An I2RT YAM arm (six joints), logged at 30 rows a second.
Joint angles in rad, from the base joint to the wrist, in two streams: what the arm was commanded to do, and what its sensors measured. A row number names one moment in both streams.
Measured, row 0:
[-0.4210, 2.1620, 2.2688, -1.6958, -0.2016, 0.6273]
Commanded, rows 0 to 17:
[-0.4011, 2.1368, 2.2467, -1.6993, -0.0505, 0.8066]
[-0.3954, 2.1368, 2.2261, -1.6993, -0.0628, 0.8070]
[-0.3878, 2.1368, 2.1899, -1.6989, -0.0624, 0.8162]
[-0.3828, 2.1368, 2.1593, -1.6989, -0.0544, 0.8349]
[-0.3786, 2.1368, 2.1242, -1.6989, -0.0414, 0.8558]
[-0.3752, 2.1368, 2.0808, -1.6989, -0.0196, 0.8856]
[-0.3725, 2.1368, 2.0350, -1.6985, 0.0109, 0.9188]
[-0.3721, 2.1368, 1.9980, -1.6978, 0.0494, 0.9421]
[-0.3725, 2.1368, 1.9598, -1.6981, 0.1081, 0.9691]
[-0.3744, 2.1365, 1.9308, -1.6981, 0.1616, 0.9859]
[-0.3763, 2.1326, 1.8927, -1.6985, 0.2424, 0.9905]
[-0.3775, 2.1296, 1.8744, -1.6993, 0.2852, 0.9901]
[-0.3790, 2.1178, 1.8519, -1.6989, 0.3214, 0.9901]
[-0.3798, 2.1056, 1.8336, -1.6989, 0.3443, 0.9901]
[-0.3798, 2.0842, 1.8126, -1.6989, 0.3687, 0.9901]
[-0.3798, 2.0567, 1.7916, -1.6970, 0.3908, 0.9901]
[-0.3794, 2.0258, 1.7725, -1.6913, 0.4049, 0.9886]
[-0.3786, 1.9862, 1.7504, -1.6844, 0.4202, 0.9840]
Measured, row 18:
[-0.3798, 2.1281, 1.7920, -1.6882, 0.2684, 0.9516]
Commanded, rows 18 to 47:
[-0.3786, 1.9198, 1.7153, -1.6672, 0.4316, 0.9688]
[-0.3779, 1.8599, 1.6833, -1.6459, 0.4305, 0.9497]
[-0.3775, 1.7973, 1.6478, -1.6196, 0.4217, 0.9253]
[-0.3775, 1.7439, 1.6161, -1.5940, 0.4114, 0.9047]
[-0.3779, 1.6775, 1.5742, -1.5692, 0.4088, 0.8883]
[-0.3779, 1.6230, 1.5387, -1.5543, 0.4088, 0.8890]
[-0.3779, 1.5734, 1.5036, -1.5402, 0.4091, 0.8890]
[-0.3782, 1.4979, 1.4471, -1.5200, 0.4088, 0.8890]
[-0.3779, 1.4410, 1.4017, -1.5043, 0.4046, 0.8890]
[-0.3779, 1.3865, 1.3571, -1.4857, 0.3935, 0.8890]
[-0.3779, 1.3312, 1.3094, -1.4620, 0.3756, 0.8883]
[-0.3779, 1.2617, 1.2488, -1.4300, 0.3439, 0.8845]
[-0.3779, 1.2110, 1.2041, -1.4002, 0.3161, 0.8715]
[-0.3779, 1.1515, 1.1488, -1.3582, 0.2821, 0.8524]
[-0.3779, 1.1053, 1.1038, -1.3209, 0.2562, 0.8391]
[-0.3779, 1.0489, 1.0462, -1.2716, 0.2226, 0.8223]
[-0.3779, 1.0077, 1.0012, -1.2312, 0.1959, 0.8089]
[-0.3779, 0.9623, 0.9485, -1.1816, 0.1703, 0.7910]
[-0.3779, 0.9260, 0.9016, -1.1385, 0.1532, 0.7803]
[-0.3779, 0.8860, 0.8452, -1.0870, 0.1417, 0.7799]
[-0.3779, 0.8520, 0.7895, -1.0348, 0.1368, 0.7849]
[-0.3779, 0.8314, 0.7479, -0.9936, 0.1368, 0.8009]
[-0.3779, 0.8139, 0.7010, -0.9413, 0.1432, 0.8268]
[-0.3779, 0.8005, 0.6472, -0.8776, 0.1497, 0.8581]
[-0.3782, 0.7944, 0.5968, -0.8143, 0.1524, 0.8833]
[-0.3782, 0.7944, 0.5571, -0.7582, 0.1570, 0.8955]
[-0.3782, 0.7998, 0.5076, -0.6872, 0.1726, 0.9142]
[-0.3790, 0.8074, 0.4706, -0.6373, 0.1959, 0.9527]
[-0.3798, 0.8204, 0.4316, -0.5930, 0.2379, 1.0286]
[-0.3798, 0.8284, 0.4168, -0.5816, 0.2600, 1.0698]
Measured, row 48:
[-0.3794, 0.8116, 0.4904, -0.6315, 0.1761, 0.9054]
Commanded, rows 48 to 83:
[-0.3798, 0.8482, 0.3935, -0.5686, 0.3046, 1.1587]
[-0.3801, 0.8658, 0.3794, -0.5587, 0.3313, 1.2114]
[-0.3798, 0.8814, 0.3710, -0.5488, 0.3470, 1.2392]
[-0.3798, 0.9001, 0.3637, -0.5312, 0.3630, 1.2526]
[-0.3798, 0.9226, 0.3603, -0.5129, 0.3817, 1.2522]
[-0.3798, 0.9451, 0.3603, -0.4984, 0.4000, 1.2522]
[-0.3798, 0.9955, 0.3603, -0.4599, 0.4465, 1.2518]
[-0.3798, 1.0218, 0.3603, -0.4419, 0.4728, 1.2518]
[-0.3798, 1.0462, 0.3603, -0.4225, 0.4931, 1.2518]
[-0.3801, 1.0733, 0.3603, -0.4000, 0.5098, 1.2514]
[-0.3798, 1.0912, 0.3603, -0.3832, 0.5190, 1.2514]
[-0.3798, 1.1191, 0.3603, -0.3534, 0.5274, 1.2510]
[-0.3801, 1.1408, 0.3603, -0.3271, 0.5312, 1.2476]
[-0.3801, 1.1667, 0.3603, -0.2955, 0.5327, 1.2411]
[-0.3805, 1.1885, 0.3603, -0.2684, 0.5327, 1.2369]
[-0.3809, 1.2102, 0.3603, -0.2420, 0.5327, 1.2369]
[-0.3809, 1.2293, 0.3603, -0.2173, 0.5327, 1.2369]
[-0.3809, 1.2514, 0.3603, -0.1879, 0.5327, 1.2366]
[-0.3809, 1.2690, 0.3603, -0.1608, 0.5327, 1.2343]
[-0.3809, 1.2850, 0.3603, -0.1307, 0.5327, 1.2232]
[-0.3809, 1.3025, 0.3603, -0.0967, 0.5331, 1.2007]
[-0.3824, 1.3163, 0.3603, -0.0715, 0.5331, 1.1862]
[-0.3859, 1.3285, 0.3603, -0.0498, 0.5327, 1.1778]
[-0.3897, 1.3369, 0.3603, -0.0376, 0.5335, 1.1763]
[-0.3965, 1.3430, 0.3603, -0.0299, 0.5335, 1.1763]
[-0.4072, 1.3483, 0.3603, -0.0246, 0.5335, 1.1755]
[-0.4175, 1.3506, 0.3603, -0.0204, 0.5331, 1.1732]
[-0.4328, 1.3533, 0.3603, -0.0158, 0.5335, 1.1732]
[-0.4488, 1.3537, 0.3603, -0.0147, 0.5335, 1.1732]
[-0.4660, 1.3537, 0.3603, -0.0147, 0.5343, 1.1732]
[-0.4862, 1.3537, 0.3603, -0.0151, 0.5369, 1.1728]
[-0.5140, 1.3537, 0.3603, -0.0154, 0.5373, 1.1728]
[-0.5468, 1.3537, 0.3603, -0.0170, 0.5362, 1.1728]
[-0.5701, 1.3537, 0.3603, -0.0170, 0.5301, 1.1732]
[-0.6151, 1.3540, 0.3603, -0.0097, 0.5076, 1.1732]
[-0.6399, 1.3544, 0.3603, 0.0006, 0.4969, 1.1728]
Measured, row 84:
[-0.5716, 1.3476, 0.3626, -0.0158, 0.4961, 1.1770]
